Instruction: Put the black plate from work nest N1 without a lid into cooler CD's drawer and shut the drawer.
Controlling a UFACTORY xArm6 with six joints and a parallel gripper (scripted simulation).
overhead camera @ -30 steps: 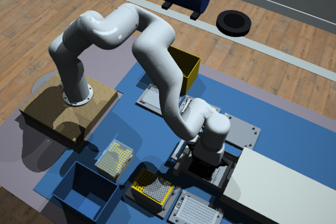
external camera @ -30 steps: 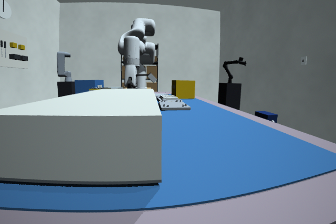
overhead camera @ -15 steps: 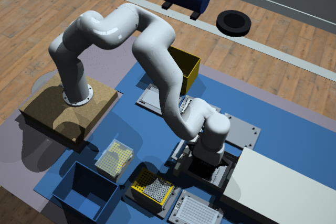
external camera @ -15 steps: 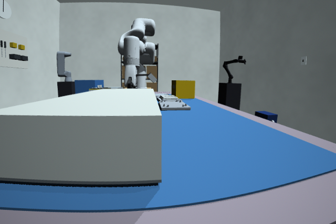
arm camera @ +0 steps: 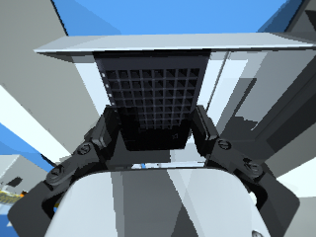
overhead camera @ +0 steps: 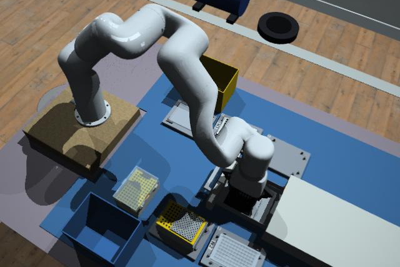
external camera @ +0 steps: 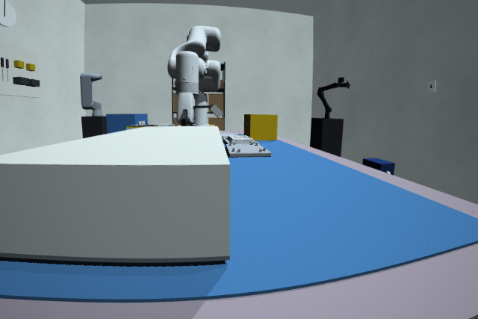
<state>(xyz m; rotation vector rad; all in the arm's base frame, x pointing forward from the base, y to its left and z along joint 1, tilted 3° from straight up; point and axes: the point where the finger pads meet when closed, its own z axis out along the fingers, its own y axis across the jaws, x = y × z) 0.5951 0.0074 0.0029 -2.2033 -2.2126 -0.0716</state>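
Right now the black plate is 1 cm below my hand. From my hand the other things lie so: cooler drawer 3 cm ahead, 1 cm below; grey nest 19 cm to the left, 6 cm ahead, 3 cm below; white plate 19 cm to the right, 6 cm ahead, 2 cm below.
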